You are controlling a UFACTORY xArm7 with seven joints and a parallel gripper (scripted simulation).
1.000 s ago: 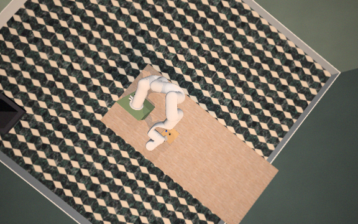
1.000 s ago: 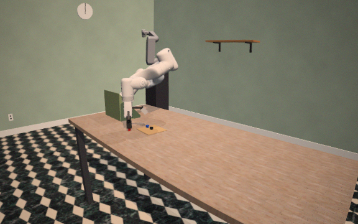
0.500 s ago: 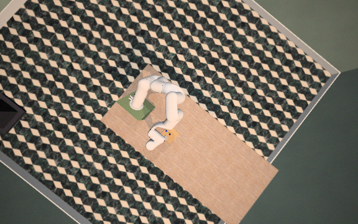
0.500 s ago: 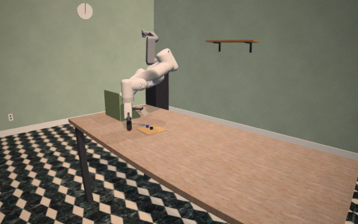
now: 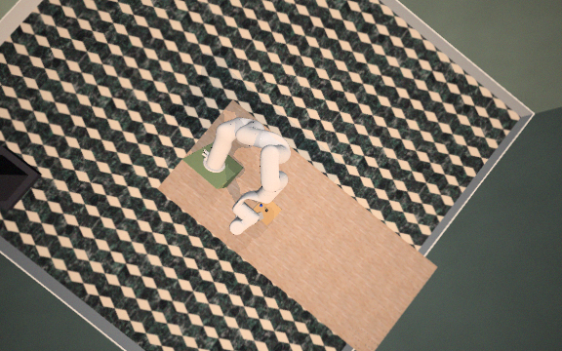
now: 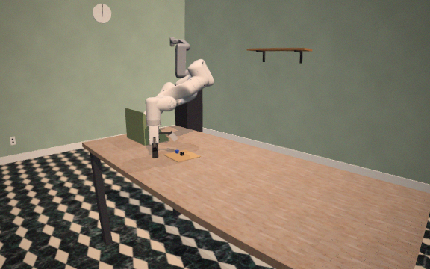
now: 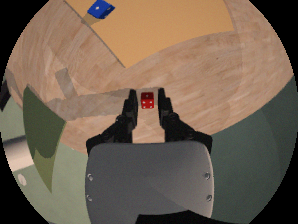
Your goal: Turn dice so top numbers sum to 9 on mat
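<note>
My hand is 1 cm above the red die. Round my hand: black die: 8 cm ahead, 11 cm to the left, 1 cm below; then blue die: 3 cm ahead, 12 cm to the left, 1 cm below; then tan mat: 8 cm ahead, 11 cm to the left, 2 cm below.
</note>
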